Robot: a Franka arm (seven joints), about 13 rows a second.
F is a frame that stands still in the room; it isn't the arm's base.
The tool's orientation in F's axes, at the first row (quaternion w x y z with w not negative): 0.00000 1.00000 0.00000 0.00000
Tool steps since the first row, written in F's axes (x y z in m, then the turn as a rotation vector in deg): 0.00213 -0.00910 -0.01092 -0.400 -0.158 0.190; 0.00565 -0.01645 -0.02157 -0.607 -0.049 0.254; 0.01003 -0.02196 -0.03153 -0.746 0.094 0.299; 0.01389 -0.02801 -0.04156 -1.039 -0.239 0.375; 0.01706 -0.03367 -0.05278 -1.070 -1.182 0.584; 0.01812 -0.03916 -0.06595 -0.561 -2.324 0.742; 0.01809 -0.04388 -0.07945 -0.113 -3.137 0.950; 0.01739 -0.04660 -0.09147 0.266 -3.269 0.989; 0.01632 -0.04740 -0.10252 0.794 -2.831 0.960
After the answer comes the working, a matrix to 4 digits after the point.
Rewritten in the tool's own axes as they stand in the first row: 0.00213 0.00910 0.01092 -0.400 0.158 -0.190; 0.00565 0.01645 0.02157 -0.607 0.049 -0.254; 0.01003 0.02196 0.03153 -0.746 -0.094 -0.299; 0.01389 0.02801 0.04156 -1.039 0.239 -0.375; 0.01706 0.03367 0.05278 -1.070 1.182 -0.584; 0.01812 0.03916 0.06595 -0.561 2.324 -0.742; 0.01809 0.04388 0.07945 -0.113 3.137 -0.950; 0.01739 0.04660 0.09147 0.266 3.269 -0.989; 0.01632 0.04740 0.10252 0.794 2.831 -0.960
The tool's axes in the first row as the columns of a matrix, in F's axes (rounded; the answer above uses it unrounded):
1.0000 0.0000 0.0000
0.0000 -1.0000 0.0000
0.0000 0.0000 -1.0000

